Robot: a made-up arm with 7 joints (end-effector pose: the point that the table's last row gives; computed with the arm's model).
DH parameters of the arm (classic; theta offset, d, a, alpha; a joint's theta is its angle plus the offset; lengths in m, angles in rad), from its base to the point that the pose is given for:
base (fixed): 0 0.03 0.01 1.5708
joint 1: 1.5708 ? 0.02 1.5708
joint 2: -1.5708 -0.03 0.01 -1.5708
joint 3: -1.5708 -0.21 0 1.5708
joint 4: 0 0.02 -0.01 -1.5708
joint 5: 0 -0.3 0.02 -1.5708
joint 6: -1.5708 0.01 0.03 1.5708
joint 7: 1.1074 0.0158 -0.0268 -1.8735
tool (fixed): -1.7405 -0.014 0 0
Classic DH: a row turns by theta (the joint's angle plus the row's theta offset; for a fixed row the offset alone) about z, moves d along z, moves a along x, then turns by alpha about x.
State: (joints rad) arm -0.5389 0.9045 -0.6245 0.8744 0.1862 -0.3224 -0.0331
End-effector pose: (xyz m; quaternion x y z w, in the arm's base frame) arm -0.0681 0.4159 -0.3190 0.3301 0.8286 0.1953 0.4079
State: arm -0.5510 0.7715 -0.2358 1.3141 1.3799 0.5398 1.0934
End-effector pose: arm 0.0759 0.3548 -0.2434 -0.3411 0.8036 -0.4303 0.2294
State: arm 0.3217 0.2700 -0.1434 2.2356 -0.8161 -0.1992 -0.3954
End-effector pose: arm 0.2178 0.1524 0.0510 -0.0242 -0.1802 0.3159 0.9312
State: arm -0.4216 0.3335 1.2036 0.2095 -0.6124 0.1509 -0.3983
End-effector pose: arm -0.1485 0.3823 -0.3682 0.1200 -0.7405 -0.6572 0.0736
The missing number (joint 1, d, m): -0.19
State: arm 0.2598 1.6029 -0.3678 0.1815 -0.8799 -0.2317 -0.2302
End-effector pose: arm -0.0104 0.6830 0.0357 0.5816 0.4278 0.6882 0.0710
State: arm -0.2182 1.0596 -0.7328 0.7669 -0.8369 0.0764 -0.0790
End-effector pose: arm 0.0173 0.4935 -0.2788 0.7898 0.4955 0.2919 0.2131
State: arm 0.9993 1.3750 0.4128 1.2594 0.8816 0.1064 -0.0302
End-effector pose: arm 0.0872 0.4866 0.2404 -0.3431 -0.0250 0.2741 0.8980
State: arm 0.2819 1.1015 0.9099 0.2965 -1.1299 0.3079 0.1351
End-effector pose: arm 0.0884 0.6196 -0.1191 0.0058 0.6548 0.7402 0.1529
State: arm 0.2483 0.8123 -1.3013 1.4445 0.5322 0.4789 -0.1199
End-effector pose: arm 0.1017 0.1825 -0.2813 0.3564 0.8269 0.1092 0.4210
